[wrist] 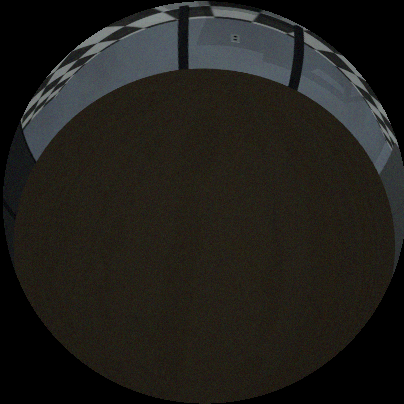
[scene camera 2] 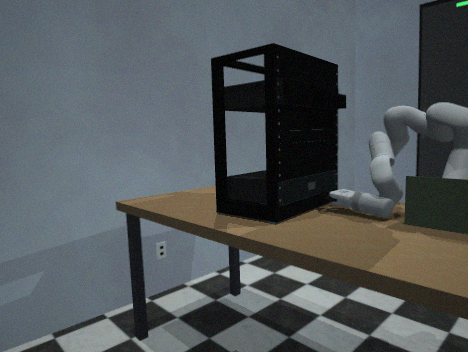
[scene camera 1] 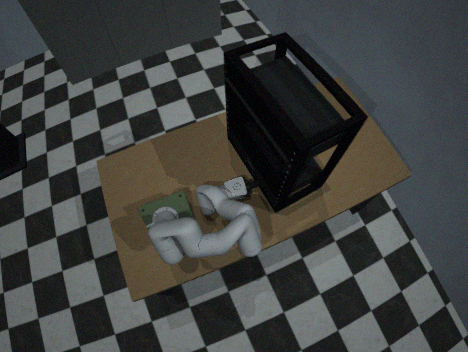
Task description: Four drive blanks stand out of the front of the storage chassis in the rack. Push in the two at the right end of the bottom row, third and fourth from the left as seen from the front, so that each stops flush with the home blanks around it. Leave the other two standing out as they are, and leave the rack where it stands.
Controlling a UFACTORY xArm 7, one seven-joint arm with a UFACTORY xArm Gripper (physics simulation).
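Scene camera 2 shows a black rack (scene camera 2: 299, 95). Scene camera 1 also shows the black rack (scene camera 1: 277, 120).
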